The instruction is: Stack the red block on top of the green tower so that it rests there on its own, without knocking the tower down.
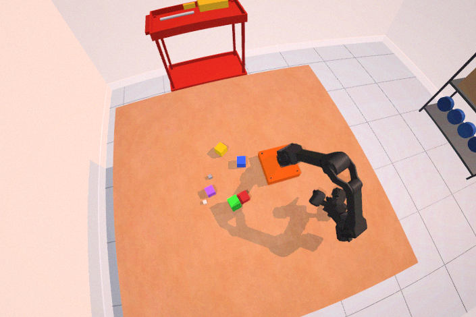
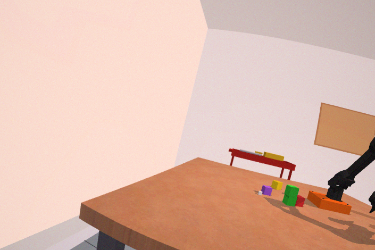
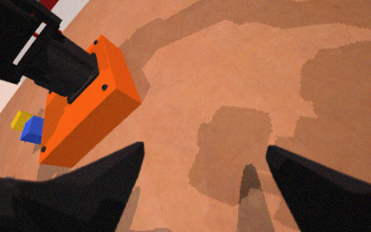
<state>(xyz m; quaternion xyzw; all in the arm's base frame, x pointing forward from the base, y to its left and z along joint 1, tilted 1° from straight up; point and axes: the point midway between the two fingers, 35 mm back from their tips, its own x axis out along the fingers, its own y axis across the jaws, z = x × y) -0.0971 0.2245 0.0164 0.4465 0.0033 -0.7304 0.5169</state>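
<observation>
Now: the red block 330 mm ahead of my gripper tip, 90 mm to the right of it and 20 mm below it. The rest, counted from my gripper tip: yellow cube 370 mm ahead, 350 mm to the right, 10 mm below; then purple cube 460 mm ahead, 160 mm to the right, 20 mm below.
</observation>
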